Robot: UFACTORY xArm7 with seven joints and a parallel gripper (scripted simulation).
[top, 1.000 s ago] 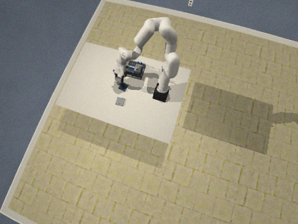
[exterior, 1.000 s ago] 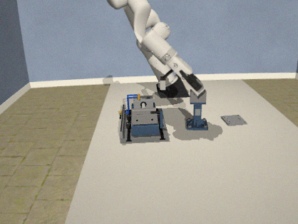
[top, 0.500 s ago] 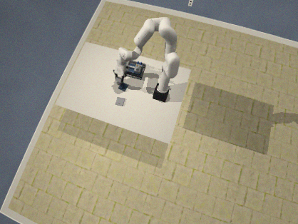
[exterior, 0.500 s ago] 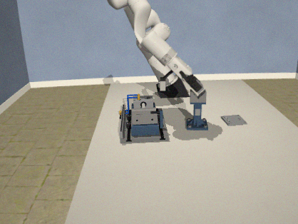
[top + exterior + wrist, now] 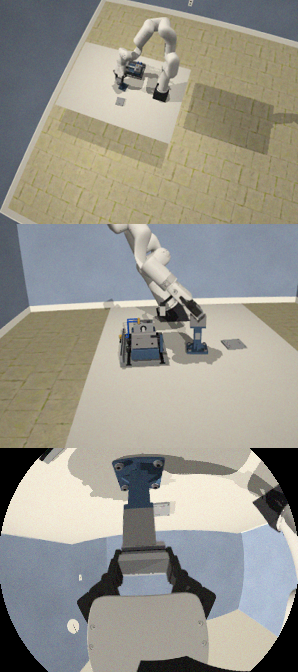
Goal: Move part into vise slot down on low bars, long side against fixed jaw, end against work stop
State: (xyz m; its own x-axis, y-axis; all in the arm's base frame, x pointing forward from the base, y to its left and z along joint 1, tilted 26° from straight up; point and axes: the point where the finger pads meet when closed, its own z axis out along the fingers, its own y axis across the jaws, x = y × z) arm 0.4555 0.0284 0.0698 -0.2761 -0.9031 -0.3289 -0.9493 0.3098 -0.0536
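Now: the V-block post 12 cm below my hand, 1 cm to the left of it and 1 cm ahead of it. The rest, counted from my hand: part 1 cm below; air cylinder 20 cm to the right, 15 cm behind, 10 cm below; infeed plate 19 cm to the left, 18 cm below, 1 cm ahead.
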